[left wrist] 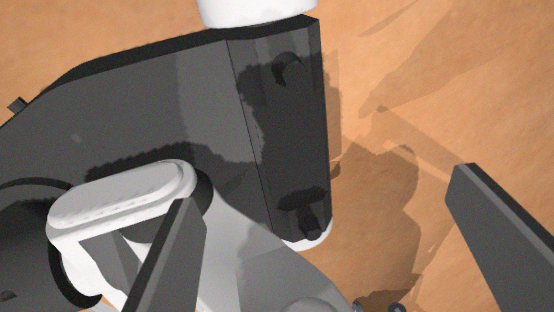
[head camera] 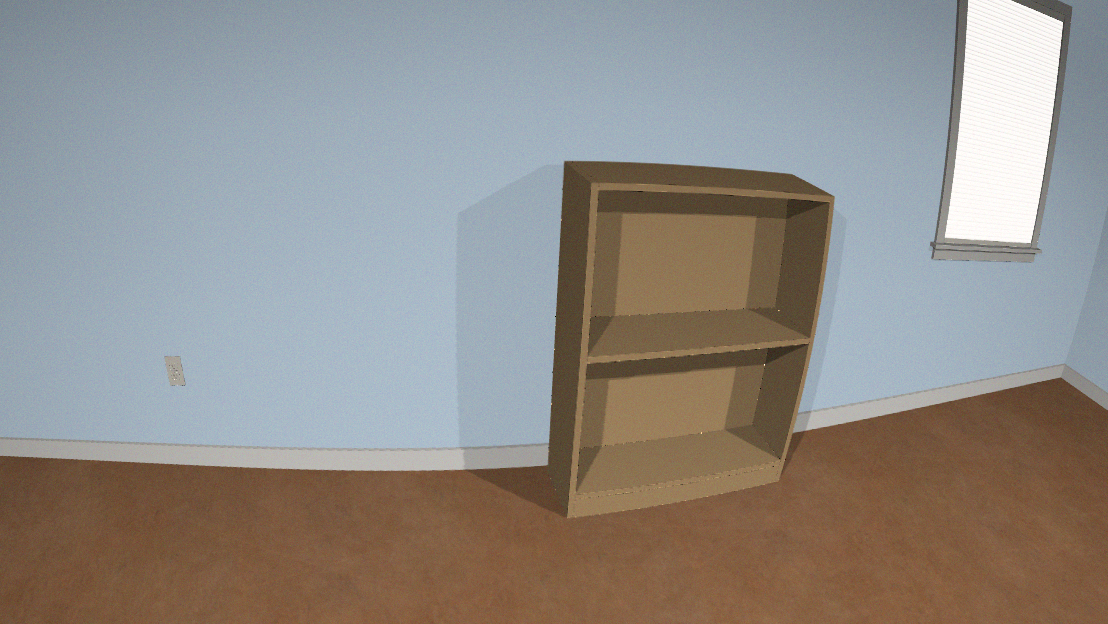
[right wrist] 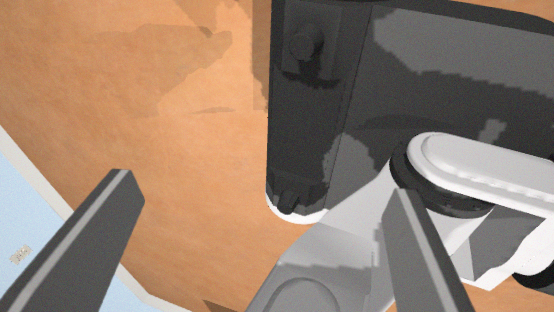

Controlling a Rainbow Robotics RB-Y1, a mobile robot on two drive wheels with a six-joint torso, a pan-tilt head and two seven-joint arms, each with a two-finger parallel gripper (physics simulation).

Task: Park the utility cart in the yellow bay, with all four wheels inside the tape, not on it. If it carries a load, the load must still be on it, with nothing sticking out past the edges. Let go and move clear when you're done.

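Frame: origin at the robot's base, x ahead, y up, z right, level; metres.
Seen in the pictures: left gripper, fingertip midpoint: (left wrist: 323, 198); right gripper, fingertip midpoint: (right wrist: 260, 194).
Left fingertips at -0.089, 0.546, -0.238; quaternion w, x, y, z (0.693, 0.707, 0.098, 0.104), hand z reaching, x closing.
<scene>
A point is followed by its place in that frame, as x, y, z.
The utility cart and the yellow bay do not show in the head view or in either wrist view. My left gripper (left wrist: 323, 198) @[-0.089, 0.547, -0.238] is open, with its two dark fingers wide apart and no thing between them; my own dark base and white and grey body parts show behind it. My right gripper (right wrist: 260, 194) @[-0.073, 0.549, 0.229] is open too, its fingers wide apart beside my own base, with no thing held.
A brown two-compartment bookshelf (head camera: 577, 310) @[1.758, 0.694, 0.011] stands against the blue wall (head camera: 310, 232) @[1.832, 0.863, -0.798], right of centre in the head view. A window (head camera: 1000, 131) @[2.540, 1.385, 1.913] is at the upper right. A wall outlet (head camera: 175, 371) @[1.678, 0.400, -1.366] is at the left. Brown floor (head camera: 348, 550) @[1.394, 0.001, -0.633] lies before the wall.
</scene>
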